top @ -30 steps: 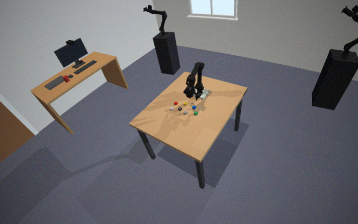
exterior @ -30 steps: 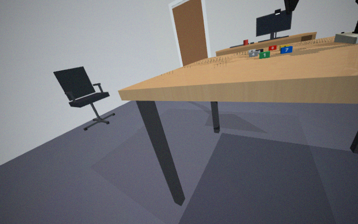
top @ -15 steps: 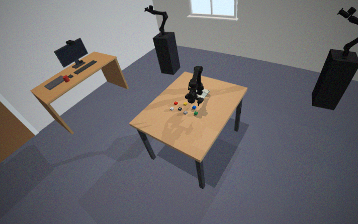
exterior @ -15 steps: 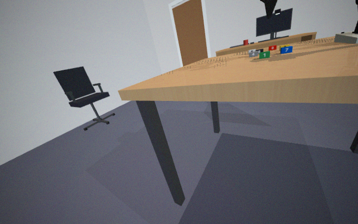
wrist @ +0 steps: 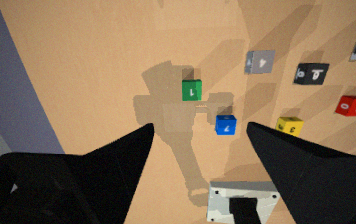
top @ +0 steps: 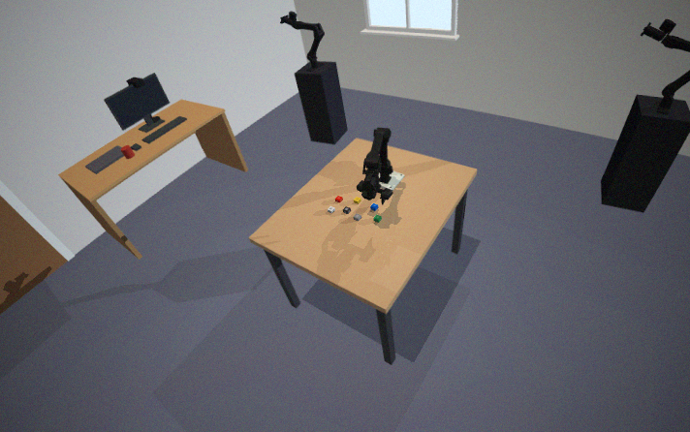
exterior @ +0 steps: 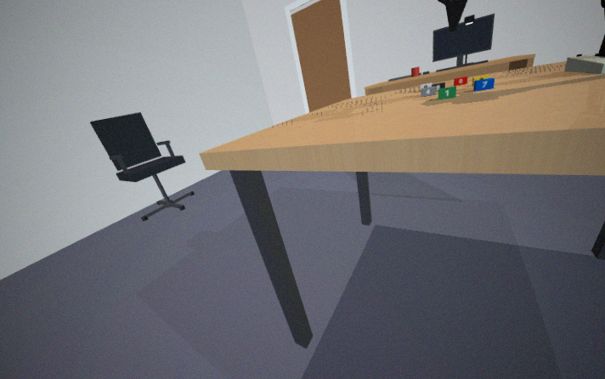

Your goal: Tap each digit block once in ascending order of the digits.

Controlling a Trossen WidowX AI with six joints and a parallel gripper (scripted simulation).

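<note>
Now: gripper tip 7 cm past the red block, 28 cm to the left of it and 12 cm above it. From my gripper tip the other things lie so: green block (1 cm ahead, 12 cm below); grey block (3 cm ahead, 11 cm to the right, 12 cm below); blue block (7 cm behind, 5 cm to the right, 12 cm below).
</note>
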